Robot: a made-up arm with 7 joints.
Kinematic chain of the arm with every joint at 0, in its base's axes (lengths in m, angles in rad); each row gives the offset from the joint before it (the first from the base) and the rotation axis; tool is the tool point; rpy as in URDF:
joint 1: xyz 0 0 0.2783 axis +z
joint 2: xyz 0 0 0 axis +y
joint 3: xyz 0 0 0.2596 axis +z
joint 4: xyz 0.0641 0 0 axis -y
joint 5: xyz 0.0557 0 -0.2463 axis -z
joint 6: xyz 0 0 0 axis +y
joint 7: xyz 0.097 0 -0.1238 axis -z
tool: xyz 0 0 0 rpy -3.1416 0 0
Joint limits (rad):
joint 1: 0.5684..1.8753
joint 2: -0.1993..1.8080
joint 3: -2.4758..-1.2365
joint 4: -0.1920..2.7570
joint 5: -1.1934..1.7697
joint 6: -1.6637..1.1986
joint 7: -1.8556..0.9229
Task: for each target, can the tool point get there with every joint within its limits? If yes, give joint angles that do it. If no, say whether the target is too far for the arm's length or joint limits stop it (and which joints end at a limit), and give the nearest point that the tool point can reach.
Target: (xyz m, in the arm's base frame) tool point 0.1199 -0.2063 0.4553
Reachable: yes | joints 0.8955 0.4992 -1.7059 0.2994 1.0645 -1.2627 0.4938
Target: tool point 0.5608 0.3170 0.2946
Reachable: yes | joints 0.7849 1.6360 -1.8730 2.2931 0.0217 -0.3819 -0.1069
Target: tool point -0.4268 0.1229 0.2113
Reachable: no: joint limits stop it (at a limit: joint 1, joint 2, joint 3, joint 4) | nearest point -0.1647 -0.0012 0.2522 | short by 0.293 m
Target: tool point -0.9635 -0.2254 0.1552
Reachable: no: too far | nearest point -0.2724 -0.2830 0.3493 | short by 0.720 m
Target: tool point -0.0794 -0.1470 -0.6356
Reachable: no: too far | nearest point 0.1779 -0.1783 0.0191 | short by 0.704 m
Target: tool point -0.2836 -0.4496 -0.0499
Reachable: no: joint limits stop it (at a limit: joint 1, joint 2, joint 3) | nearest point -0.1559 -0.3088 0.1970 | short by 0.312 m
